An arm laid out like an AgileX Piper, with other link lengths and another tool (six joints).
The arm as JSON. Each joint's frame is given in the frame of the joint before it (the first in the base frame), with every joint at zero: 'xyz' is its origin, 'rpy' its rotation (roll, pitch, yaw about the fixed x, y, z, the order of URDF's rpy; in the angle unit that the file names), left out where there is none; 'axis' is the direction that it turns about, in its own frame. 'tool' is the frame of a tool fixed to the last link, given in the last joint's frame.
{
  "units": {
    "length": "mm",
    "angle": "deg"
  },
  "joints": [
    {
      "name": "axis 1",
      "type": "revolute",
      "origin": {
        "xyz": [
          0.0,
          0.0,
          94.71
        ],
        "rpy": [
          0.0,
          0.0,
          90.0
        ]
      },
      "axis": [
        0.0,
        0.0,
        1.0
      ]
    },
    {
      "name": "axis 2",
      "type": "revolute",
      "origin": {
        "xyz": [
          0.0,
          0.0,
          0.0
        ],
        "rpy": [
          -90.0,
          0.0,
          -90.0
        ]
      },
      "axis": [
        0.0,
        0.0,
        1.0
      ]
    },
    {
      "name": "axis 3",
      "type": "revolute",
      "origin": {
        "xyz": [
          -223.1,
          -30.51,
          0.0
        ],
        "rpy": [
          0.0,
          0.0,
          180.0
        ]
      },
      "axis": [
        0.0,
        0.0,
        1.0
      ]
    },
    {
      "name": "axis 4",
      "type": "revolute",
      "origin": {
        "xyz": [
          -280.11,
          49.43,
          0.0
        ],
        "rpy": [
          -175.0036,
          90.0,
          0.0
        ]
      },
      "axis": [
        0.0,
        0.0,
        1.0
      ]
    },
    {
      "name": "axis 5",
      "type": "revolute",
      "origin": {
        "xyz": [
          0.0,
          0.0,
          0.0
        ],
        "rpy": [
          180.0,
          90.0,
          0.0
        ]
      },
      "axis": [
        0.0,
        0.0,
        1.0
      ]
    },
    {
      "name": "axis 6",
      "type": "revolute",
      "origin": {
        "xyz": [
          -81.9,
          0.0,
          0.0
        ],
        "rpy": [
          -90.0,
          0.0,
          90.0
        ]
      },
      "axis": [
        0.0,
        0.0,
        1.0
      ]
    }
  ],
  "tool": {
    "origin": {
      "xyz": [
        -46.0,
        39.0,
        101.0
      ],
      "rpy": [
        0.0,
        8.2,
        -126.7
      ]
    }
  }
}
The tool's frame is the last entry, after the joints.
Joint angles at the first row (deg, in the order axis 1, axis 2, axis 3, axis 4, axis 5, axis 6):
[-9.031 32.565 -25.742 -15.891 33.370 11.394]
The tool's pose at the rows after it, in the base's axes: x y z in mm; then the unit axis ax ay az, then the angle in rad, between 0 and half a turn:
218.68, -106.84, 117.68, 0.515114, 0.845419, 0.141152, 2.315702
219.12, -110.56, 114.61, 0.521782, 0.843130, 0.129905, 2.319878
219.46, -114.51, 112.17, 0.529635, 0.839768, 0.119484, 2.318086
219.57, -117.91, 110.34, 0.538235, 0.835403, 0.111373, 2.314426
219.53, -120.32, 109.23, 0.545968, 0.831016, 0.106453, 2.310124
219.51, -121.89, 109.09, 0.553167, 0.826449, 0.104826, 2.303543
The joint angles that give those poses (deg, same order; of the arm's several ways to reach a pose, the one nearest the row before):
[-9.050 34.125 -25.894 -18.195 33.206 13.567]
[-9.050 35.582 -26.002 -20.700 32.941 15.941]
[-9.051 36.824 -26.008 -23.590 32.572 18.821]
[-9.049 37.822 -26.011 -26.299 32.311 21.758]
[-9.052 38.475 -26.009 -28.374 32.160 24.201]
[-9.052 38.775 -26.009 -29.937 32.040 26.272]

